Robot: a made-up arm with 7 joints.
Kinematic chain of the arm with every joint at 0, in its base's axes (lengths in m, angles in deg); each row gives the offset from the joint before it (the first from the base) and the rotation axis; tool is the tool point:
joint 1: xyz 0 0 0.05 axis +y
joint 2: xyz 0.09 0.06 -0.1 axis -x
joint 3: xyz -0.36 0 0.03 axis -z
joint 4: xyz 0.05 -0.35 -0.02 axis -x
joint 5: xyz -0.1 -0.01 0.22 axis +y
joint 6: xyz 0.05 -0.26 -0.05 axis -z
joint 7: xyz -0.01 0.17 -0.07 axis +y
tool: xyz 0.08 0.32 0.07
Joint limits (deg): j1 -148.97..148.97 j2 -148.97..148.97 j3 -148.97..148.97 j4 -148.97..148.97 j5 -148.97..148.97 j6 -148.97..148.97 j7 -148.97..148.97
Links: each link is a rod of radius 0.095 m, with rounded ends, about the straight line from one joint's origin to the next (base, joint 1, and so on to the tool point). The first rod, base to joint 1, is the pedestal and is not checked.
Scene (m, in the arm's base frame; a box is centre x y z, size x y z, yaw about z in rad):
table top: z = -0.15
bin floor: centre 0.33 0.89 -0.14 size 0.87 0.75 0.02 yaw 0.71
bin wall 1: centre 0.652 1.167 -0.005 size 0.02 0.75 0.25 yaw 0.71
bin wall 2: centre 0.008 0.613 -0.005 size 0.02 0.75 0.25 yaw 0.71
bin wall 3: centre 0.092 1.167 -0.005 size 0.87 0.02 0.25 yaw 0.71
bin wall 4: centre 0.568 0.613 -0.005 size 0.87 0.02 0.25 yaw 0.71
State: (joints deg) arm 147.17 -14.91 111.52 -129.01 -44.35 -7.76 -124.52
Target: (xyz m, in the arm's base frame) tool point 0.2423 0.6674 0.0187
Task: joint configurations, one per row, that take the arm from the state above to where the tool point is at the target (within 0.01 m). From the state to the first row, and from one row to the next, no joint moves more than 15 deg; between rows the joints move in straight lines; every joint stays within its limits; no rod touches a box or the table.
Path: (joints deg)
1: 143.61 -12.22 115.57 -128.46 -32.85 -14.64 -122.79
2: 140.04 -9.53 119.62 -127.92 -21.35 -21.53 -121.06
3: 136.48 -6.83 123.67 -127.37 -9.85 -28.41 -119.33
4: 132.91 -4.14 127.72 -126.83 1.65 -35.30 -117.59
5: 140.94 -15.44 138.34 -123.61 4.14 -37.55 -118.10
6: 148.97 -26.75 148.97 -120.39 6.63 -39.80 -118.60

